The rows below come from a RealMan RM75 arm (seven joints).
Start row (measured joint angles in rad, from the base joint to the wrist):
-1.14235, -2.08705, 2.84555, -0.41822, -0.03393, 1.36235, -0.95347
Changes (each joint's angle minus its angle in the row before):
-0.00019, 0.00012, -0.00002, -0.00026, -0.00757, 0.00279, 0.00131
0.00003, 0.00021, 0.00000, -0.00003, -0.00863, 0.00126, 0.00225
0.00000, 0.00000, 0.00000, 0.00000, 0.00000, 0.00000, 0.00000
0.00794, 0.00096, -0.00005, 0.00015, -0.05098, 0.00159, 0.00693
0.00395, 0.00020, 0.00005, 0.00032, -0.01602, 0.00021, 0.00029
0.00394, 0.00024, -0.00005, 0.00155, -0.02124, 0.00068, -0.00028
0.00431, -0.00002, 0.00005, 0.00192, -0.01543, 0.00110, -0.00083
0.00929, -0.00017, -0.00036, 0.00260, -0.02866, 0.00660, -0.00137
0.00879, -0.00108, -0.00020, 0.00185, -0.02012, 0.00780, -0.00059
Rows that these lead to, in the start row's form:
-1.14254, -2.08693, 2.84553, -0.41848, -0.04150, 1.36514, -0.95216
-1.14251, -2.08672, 2.84553, -0.41851, -0.05013, 1.36640, -0.94991
-1.14251, -2.08672, 2.84553, -0.41851, -0.05013, 1.36640, -0.94991
-1.13457, -2.08576, 2.84548, -0.41836, -0.10111, 1.36799, -0.94298
-1.13062, -2.08556, 2.84553, -0.41804, -0.11713, 1.36820, -0.94269
-1.12668, -2.08532, 2.84548, -0.41649, -0.13837, 1.36888, -0.94297
-1.12237, -2.08534, 2.84553, -0.41457, -0.15380, 1.36998, -0.94380
-1.11308, -2.08551, 2.84517, -0.41197, -0.18246, 1.37658, -0.94517
-1.10429, -2.08659, 2.84497, -0.41012, -0.20258, 1.38438, -0.94576

